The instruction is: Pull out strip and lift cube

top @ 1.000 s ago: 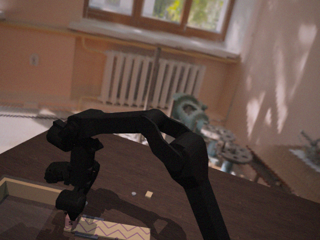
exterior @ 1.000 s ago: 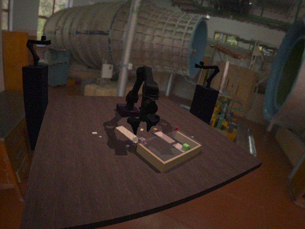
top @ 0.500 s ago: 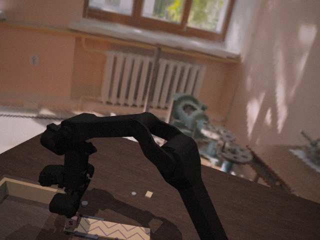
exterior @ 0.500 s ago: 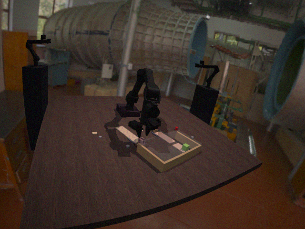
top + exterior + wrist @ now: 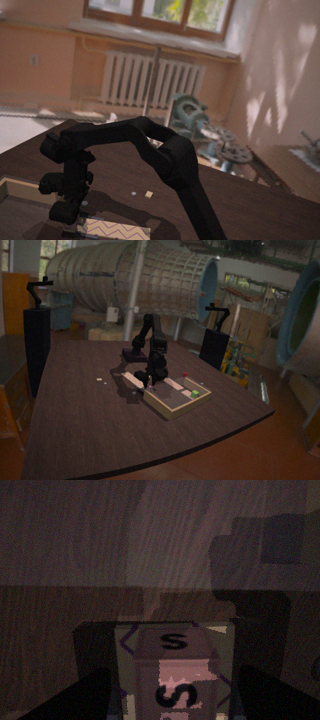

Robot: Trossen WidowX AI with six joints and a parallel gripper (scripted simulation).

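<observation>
Now: the pink cube marked s 1 cm below my gripper tip. Also, from my gripper tip: grey disc: 23 cm to the right, 6 cm behind, 2 cm below.
</observation>
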